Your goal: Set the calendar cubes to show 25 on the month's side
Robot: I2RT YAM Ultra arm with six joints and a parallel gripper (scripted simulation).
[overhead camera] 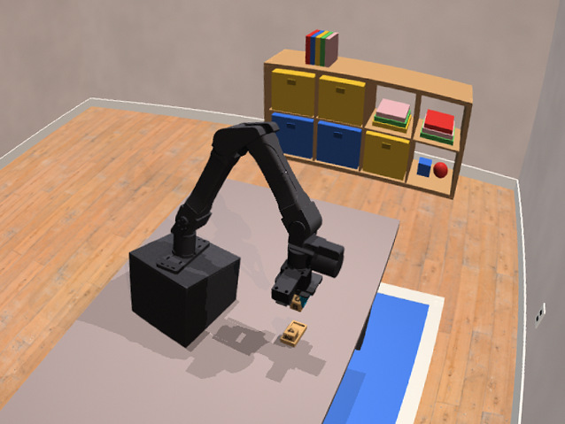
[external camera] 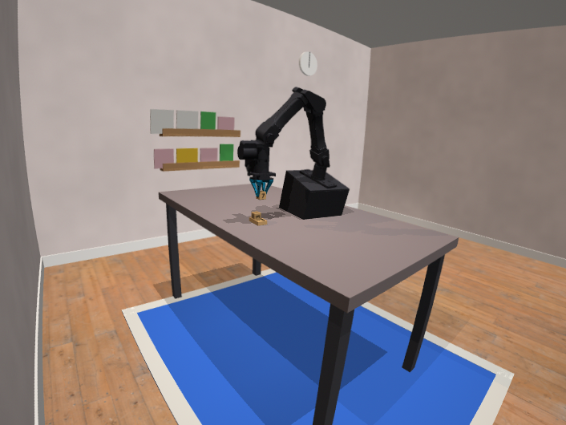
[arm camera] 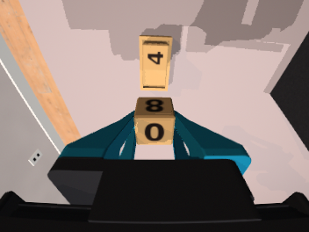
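The wooden digit cube is right at my hand. Also, from my hand: tray (120 mm below, 20 mm to the right).
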